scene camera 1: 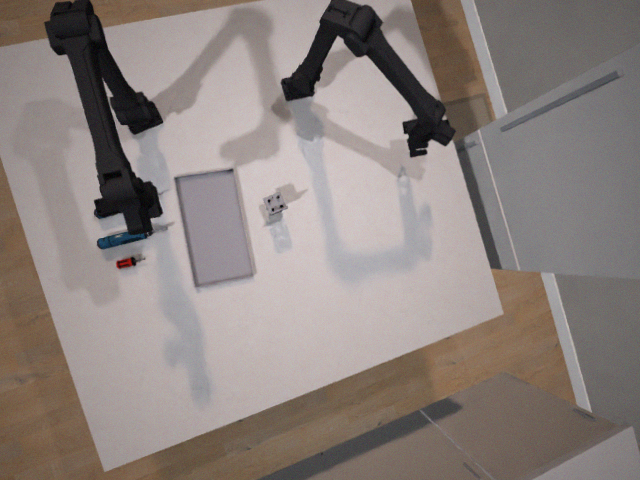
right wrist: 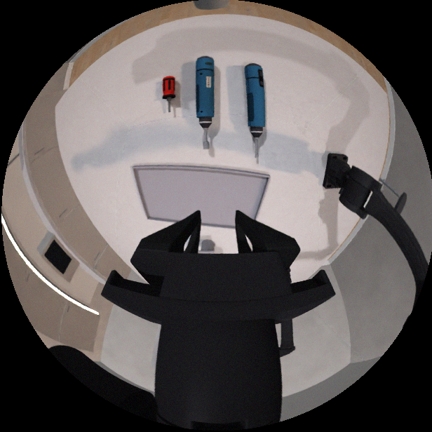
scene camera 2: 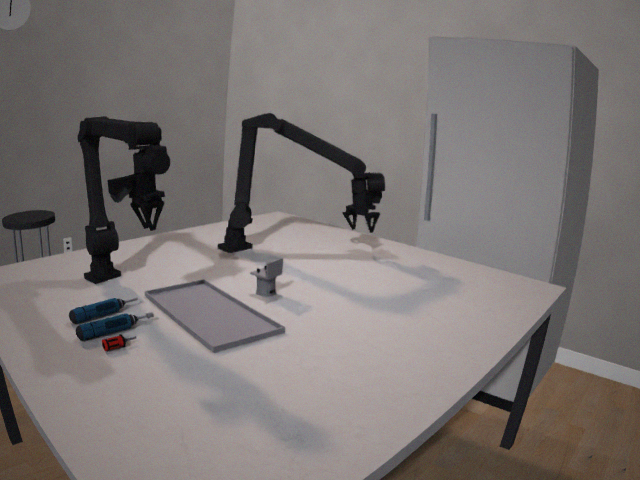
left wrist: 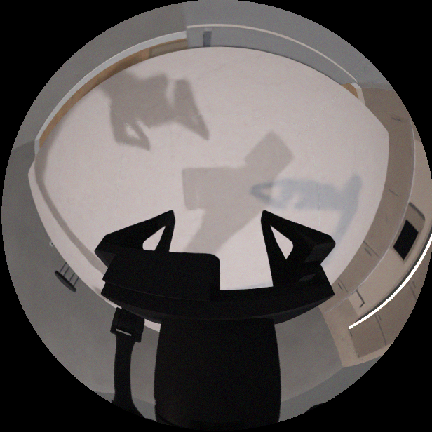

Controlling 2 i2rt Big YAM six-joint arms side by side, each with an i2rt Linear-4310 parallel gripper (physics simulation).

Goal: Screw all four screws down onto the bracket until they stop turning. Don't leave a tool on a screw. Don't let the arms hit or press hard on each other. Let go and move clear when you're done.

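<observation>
The small grey bracket stands on the table; several dark screw heads show on its top, but their depth cannot be told. A blue driver with a thick tip, a blue driver with a slim bit and a short red screwdriver lie on the table at picture left. My right gripper is partly open and empty, high above the table. My left gripper is wide open and empty, far right of the bracket.
A shallow grey tray lies between the tools and the bracket. The right arm hangs over the tool area in scene camera 1 and hides most of the slim-bit driver there. A fridge stands behind the table. The arms are well apart.
</observation>
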